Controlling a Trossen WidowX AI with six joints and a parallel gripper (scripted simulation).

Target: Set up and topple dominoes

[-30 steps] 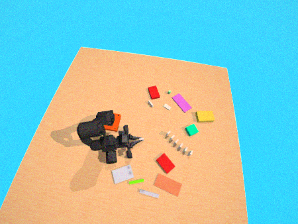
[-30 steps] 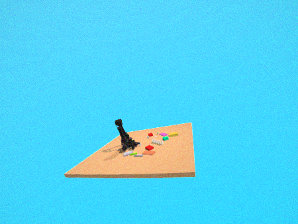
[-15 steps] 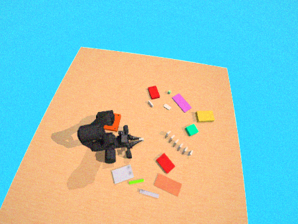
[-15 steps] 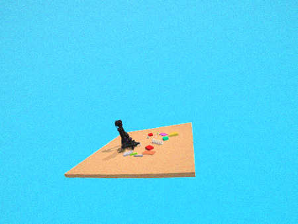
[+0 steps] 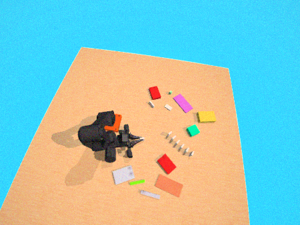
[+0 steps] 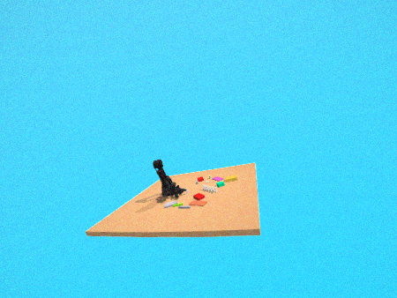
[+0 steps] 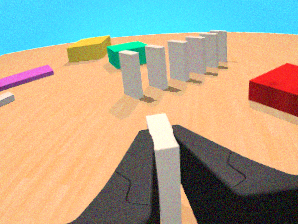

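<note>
Right now my gripper tip is 24 cm short of the magenta slab, 30 cm to the right of it and 4 cm above it. The rest, counted from my gripper tip: lime bar 23 cm to the right, 4 cm below; then orange slab 18 cm ahead, 23 cm to the right, 4 cm below; then grey tile 8 cm behind, 21 cm to the right, 4 cm below.
</note>
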